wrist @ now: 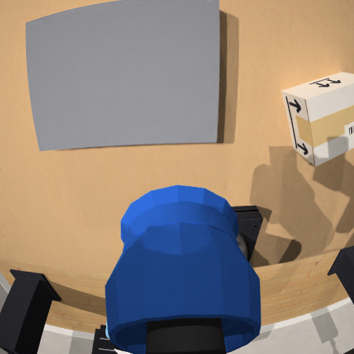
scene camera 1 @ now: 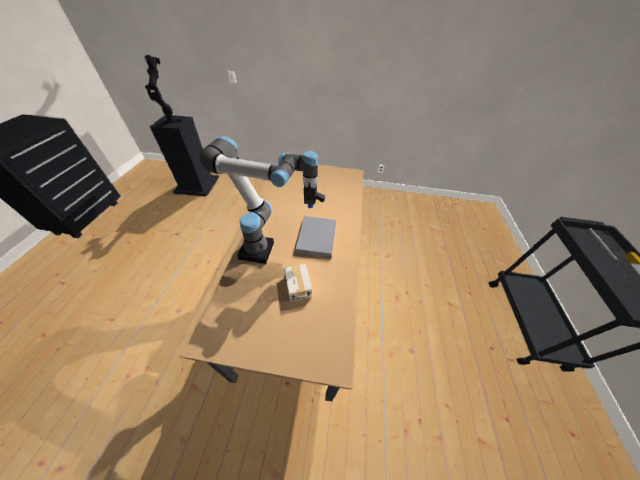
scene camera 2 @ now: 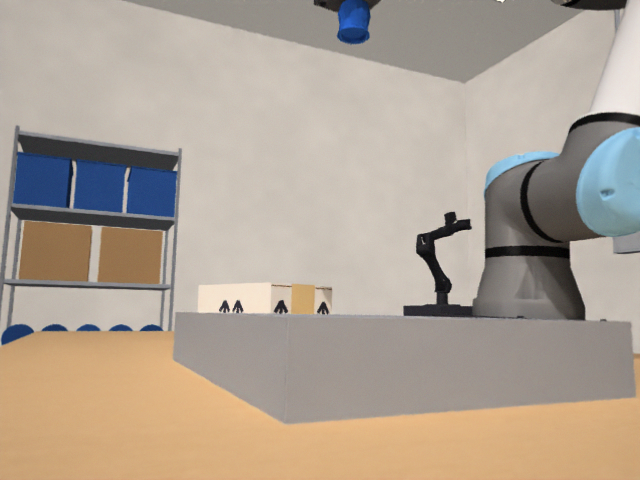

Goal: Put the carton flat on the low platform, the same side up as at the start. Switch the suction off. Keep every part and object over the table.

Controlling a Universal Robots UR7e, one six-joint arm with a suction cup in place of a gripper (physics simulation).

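Frame: origin at the arm's base, x left, y back, z up, level; metres.
Seen in the pictures: hand, tool point: [scene camera 1: 310, 206] [scene camera 2: 353, 35]; arm's base, link origin: [scene camera 1: 255, 245] [scene camera 2: 526, 317].
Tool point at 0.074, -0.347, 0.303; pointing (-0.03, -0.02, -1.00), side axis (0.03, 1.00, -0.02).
Observation:
Pixels of each thing's middle, then the offset from my tool point to it, as dx, dy, dz. Level surfaces: height alone.
- white carton, body centre: [scene camera 2: 263, 314] [scene camera 1: 298, 282] -0.321, +0.036, -0.305
- table, surface height: dz -0.351
- low grey platform, body centre: [scene camera 2: 352, 344] [scene camera 1: 317, 235] +0.076, -0.046, -0.327
The white carton [scene camera 1: 298, 282] [scene camera 2: 235, 298] [wrist: 327, 102] with a tan tape band stands on the table [scene camera 1: 320, 341], apart from the platform. Its taped face with the label is up, and dark arrows show on its sides. The low grey platform [scene camera 1: 316, 236] [scene camera 2: 413, 366] [wrist: 125, 75] lies flat on the table and bears nothing. My gripper, a blue suction cup [scene camera 1: 310, 205] [scene camera 2: 353, 36] [wrist: 179, 200], hangs high in the air, near the platform's far end in scene camera 1. It is open and holds nothing. In scene camera 2 the platform hides the carton's lower part.
The arm's base [scene camera 1: 255, 250] [scene camera 2: 529, 289] stands on the table beside the platform. A black cabinet [scene camera 1: 56, 170], a black pedestal [scene camera 1: 180, 155] with a small arm and a black cart [scene camera 1: 542, 310] stand on the floor. A shelf rack [scene camera 2: 93, 214] is at the back left in scene camera 2.

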